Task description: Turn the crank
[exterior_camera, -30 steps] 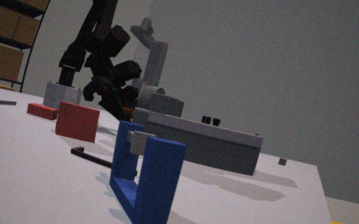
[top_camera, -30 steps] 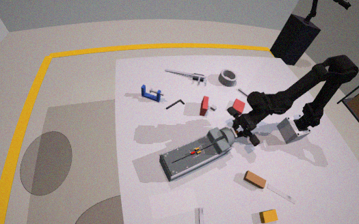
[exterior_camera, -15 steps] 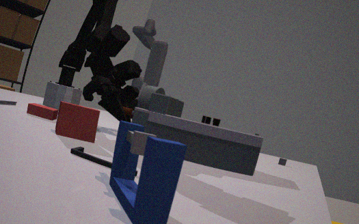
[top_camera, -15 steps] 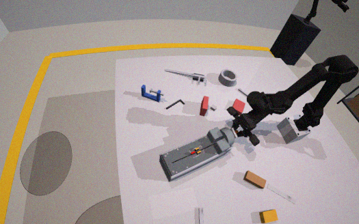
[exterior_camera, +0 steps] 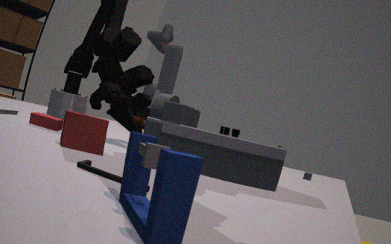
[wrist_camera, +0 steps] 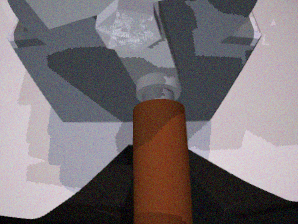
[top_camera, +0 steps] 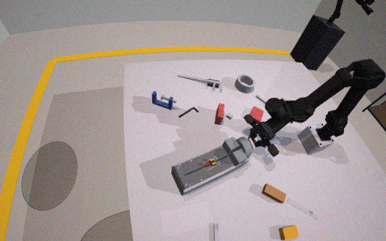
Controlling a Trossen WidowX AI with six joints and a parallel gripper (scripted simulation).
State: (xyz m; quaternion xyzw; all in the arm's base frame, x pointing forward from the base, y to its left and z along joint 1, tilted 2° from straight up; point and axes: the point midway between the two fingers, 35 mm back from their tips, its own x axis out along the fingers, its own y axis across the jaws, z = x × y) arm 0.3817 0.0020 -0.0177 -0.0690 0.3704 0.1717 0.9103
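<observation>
Now: gripper tip 20 mm past the crank handle, 10 mm to the left of it and 30 mm below it. From my gripper tip the other things lie so: tan block (80 mm behind, 190 mm to the left, 20 mm below); then red pointer (170 mm ahead, 70 mm to the left, 50 mm above); then black hex key (180 mm ahead, 210 mm to the right, 30 mm below).
</observation>
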